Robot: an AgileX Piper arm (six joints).
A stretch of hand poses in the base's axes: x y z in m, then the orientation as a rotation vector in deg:
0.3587, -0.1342, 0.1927, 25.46, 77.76, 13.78
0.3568, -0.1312, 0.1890, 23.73, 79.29, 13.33
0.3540, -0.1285, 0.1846, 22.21, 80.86, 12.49
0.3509, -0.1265, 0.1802, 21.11, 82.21, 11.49
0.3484, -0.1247, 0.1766, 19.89, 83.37, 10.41
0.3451, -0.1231, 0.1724, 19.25, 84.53, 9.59
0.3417, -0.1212, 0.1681, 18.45, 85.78, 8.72
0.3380, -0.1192, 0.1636, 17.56, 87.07, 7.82
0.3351, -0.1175, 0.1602, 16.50, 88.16, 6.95
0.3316, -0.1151, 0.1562, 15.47, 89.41, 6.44
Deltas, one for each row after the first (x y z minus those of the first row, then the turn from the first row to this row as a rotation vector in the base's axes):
-0.0019, 0.0030, -0.0037, -1.51, 1.21, 1.00
-0.0047, 0.0057, -0.0081, -3.08, 2.57, 1.63
-0.0078, 0.0077, -0.0125, -4.44, 3.82, 1.86
-0.0103, 0.0095, -0.0161, -5.92, 4.89, 2.06
-0.0136, 0.0111, -0.0203, -6.84, 6.03, 2.13
-0.0170, 0.0130, -0.0246, -7.88, 7.25, 2.26
-0.0207, 0.0150, -0.0291, -9.00, 8.50, 2.44
-0.0236, 0.0167, -0.0325, -10.22, 9.53, 2.69
-0.0271, 0.0191, -0.0365, -11.20, 10.67, 3.20

